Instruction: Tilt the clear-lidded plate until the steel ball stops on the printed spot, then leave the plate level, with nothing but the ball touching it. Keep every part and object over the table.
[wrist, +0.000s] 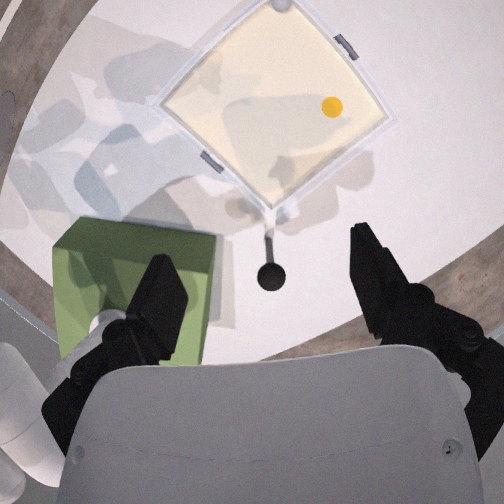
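Observation:
The cream square plate (275, 105) with its clear lid and white rim lies cornerwise in the upper middle of the wrist view. The orange printed spot (331, 106) is on its right part. A grey round shape, which looks like the steel ball (281, 4), sits in the far corner at the top edge, well away from the spot. A thin rod with a black knob (271, 276) sticks out from the plate's near corner. My gripper (261, 245) is open and empty, with one finger on each side of the knob and clear of it.
A green block (135, 290) stands at the left, partly behind my left finger. Two small grey clips (346, 46) (211, 161) sit on the plate's rim. The round white table top ends in a brown band at the lower right (450, 285) and upper left.

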